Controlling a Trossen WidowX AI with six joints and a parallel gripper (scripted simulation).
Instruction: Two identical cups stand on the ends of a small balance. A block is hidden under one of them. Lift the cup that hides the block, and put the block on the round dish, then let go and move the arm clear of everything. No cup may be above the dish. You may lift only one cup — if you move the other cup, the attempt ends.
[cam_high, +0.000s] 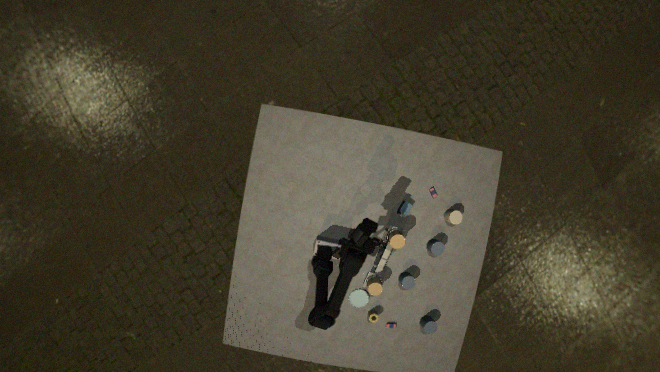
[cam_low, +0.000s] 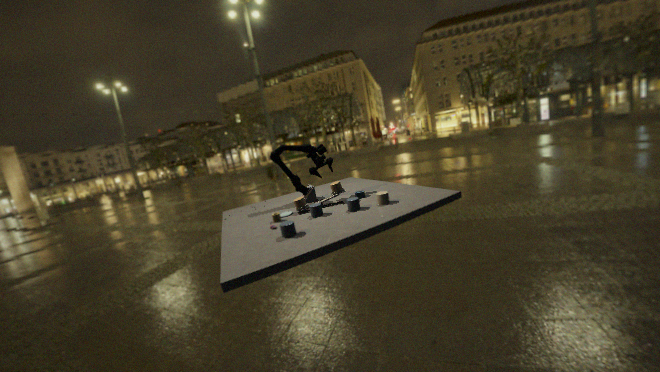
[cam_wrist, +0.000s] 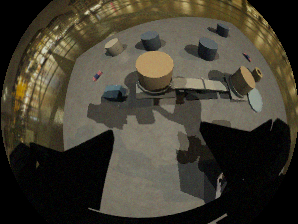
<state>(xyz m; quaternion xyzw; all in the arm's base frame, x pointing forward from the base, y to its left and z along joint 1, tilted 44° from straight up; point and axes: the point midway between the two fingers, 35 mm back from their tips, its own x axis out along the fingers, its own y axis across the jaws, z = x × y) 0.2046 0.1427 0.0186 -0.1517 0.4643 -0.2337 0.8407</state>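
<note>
The cup is 28 cm to the right of my gripper tip, 12 cm below it and 4 cm ahead of it. Also, from my gripper tip: blue block 18 cm ahead, 16 cm below, 12 cm to the left; then pale round dish 36 cm to the right, 18 cm below, 2 cm behind; then balance beam 14 cm to the right, 14 cm below, 9 cm ahead.
</note>
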